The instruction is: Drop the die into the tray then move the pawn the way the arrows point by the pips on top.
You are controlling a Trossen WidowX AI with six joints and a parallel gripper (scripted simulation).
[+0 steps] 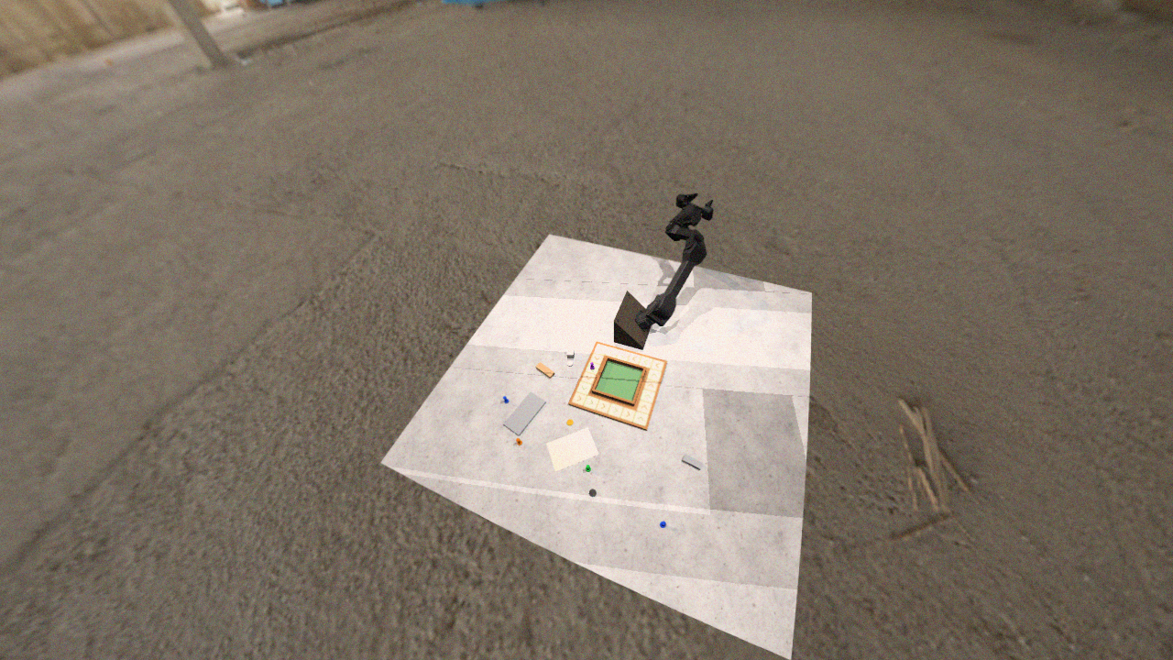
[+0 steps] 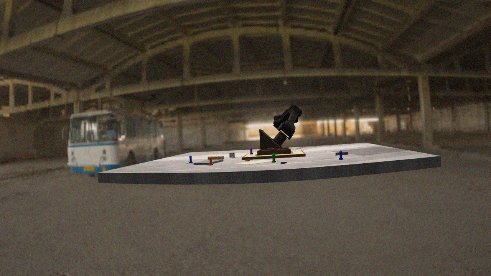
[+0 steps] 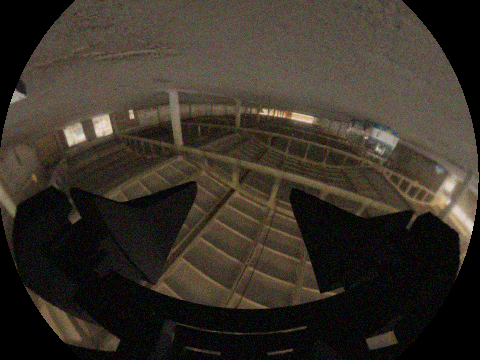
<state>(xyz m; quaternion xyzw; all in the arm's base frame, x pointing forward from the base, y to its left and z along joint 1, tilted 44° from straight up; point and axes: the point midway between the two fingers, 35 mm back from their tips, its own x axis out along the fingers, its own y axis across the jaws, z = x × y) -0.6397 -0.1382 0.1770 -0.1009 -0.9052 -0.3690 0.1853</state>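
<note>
My gripper tip is now 930 mm short of the white die, 230 mm to the left of it and 210 mm above it. From my gripper tip the other things lie so: green tray: 960 mm ahead, 10 mm to the right, 210 mm below; then purple pawn: 950 mm ahead, 130 mm to the right, 190 mm below; then tan block: 1030 mm ahead, 280 mm to the right, 210 mm below.
</note>
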